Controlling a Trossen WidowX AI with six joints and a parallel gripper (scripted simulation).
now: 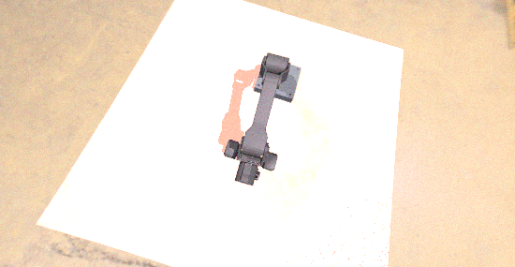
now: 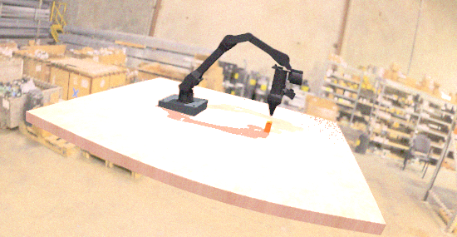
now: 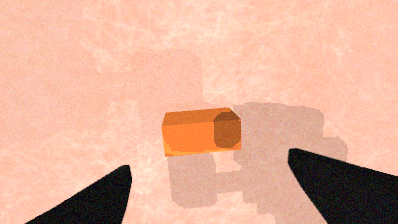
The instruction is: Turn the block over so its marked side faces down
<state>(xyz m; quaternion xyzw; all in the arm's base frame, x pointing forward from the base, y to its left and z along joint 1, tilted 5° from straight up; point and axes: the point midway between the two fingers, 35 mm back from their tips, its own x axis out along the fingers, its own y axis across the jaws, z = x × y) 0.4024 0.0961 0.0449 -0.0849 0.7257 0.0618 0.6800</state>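
The block lies 60 mm below my gripper tip and 10 mm behind it.
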